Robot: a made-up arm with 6 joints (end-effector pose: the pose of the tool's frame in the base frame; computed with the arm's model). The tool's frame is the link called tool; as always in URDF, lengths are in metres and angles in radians. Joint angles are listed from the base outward.
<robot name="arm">
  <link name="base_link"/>
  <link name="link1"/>
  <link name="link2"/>
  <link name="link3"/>
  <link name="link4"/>
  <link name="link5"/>
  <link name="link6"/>
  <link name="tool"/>
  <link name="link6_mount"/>
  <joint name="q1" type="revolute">
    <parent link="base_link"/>
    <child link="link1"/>
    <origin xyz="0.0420 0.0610 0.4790" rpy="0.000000 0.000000 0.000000"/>
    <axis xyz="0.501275 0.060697 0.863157"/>
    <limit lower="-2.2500" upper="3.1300"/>
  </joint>
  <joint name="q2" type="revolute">
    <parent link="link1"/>
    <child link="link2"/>
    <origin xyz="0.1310 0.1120 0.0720" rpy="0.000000 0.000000 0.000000"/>
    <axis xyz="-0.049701 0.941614 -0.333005"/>
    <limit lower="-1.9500" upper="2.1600"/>
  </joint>
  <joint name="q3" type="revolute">
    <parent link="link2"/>
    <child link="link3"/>
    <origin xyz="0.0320 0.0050 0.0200" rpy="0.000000 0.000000 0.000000"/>
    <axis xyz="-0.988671 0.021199 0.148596"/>
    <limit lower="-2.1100" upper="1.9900"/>
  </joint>
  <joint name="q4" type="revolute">
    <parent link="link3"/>
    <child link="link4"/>
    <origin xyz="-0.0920 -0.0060 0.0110" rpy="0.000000 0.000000 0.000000"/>
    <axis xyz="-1 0 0"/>
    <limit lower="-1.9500" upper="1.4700"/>
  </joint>
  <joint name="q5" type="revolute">
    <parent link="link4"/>
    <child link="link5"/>
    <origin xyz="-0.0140 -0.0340 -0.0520" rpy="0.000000 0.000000 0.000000"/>
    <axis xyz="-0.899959 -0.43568 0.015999"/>
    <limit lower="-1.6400" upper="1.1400"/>
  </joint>
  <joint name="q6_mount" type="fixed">
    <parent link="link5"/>
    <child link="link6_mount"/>
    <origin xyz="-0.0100 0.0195 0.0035" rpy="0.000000 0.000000 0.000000"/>
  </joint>
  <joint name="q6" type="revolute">
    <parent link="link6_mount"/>
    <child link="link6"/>
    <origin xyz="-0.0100 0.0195 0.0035" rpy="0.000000 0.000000 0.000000"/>
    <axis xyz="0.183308 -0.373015 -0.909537"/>
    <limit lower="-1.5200" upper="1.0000"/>
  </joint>
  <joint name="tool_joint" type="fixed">
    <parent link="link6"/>
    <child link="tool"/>
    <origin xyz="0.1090 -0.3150 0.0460" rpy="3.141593 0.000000 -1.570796"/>
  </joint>
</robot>
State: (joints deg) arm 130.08 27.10 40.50 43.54 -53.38 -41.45
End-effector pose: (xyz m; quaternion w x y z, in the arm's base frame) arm 0.1281 0.3354 0.6837 0.1510 0.8510 0.4924 0.1026
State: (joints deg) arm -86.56 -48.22 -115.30 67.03 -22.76 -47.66
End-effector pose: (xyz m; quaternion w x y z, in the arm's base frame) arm 0.3043 -0.2219 0.6309 0.0497 -0.7611 0.6025 -0.2353
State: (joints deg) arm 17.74 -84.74 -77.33 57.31 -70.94 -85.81
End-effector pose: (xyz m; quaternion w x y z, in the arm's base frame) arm 0.1336 0.3682 0.7548 0.3509 -0.7229 -0.5739 -0.1576
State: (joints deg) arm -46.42 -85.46 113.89 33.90 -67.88 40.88
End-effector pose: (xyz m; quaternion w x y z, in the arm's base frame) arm -0.1777 0.1770 0.3998 0.1106 0.1637 0.4399 -0.8761
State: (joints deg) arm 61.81 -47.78 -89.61 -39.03 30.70 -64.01
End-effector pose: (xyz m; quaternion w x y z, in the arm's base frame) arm 0.1875 0.2980 0.7645 0.7574 -0.4540 -0.3479 0.3148
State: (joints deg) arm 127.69 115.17 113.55 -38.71 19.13 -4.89
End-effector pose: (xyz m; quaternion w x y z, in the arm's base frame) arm -0.1016 0.3651 0.6525 0.3228 0.5124 0.6870 0.4016
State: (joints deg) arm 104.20 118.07 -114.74 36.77 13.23 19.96
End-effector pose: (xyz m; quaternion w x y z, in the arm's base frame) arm 0.0735 -0.1532 0.8103 0.6128 0.4487 -0.5892 -0.2757
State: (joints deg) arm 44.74 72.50 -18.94 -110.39 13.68 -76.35
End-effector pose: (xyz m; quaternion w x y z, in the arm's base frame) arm 0.2127 0.3028 0.4010 0.4427 -0.5344 0.3309 0.6394
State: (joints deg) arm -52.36 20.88 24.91 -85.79 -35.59 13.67
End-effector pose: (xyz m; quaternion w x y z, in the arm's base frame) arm 0.0683 0.0876 0.2425 0.4876 -0.1399 0.7845 0.3568
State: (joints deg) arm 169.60 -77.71 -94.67 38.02 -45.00 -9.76
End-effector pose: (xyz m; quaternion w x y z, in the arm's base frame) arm -0.2001 -0.0870 0.8510 0.2098 0.2471 -0.8137 0.4826
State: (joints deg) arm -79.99 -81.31 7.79 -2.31 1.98 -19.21
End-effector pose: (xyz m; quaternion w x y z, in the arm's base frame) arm 0.0955 0.0265 0.8001 0.2757 0.4487 -0.4842 0.6987
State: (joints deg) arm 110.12 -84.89 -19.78 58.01 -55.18 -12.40
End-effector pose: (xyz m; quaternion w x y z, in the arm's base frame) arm 0.2699 0.3028 0.6532 0.7002 -0.6090 -0.2256 0.2966
